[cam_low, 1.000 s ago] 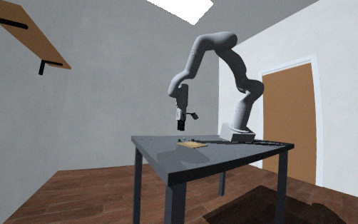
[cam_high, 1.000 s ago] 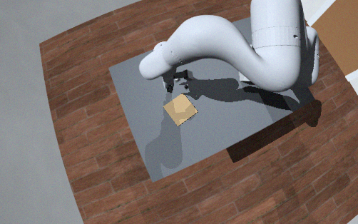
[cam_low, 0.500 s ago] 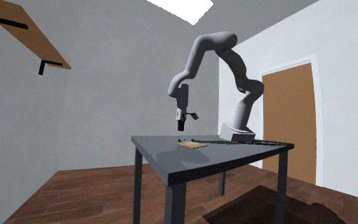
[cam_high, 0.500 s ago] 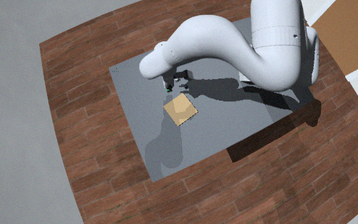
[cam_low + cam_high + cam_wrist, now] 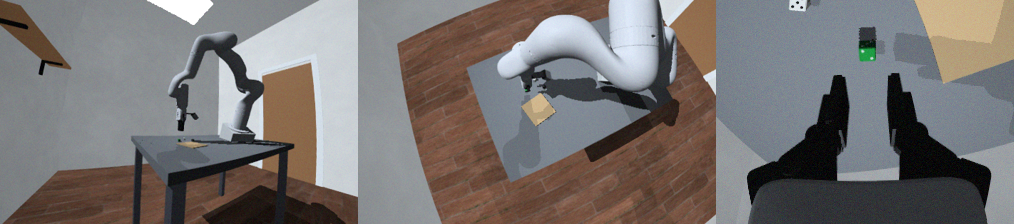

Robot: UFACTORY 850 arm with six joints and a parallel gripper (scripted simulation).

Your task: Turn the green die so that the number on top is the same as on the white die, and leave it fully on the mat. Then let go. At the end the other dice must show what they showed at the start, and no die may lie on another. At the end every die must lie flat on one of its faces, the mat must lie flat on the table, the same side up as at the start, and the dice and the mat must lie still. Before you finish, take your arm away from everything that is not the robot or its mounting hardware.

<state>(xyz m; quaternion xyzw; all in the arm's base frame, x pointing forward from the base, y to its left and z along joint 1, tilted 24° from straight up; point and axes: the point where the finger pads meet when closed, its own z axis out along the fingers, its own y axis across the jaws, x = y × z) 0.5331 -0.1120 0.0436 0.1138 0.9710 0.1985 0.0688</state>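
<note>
My hand is 1 cm short of the green die and 9 cm above it. From my hand the other things lie so: black die: 10 cm behind, 2 cm to the left, 9 cm below; white die: 6 cm behind, 5 cm to the right, 9 cm below; mat: 1 cm behind, 13 cm to the left, 9 cm below.
</note>
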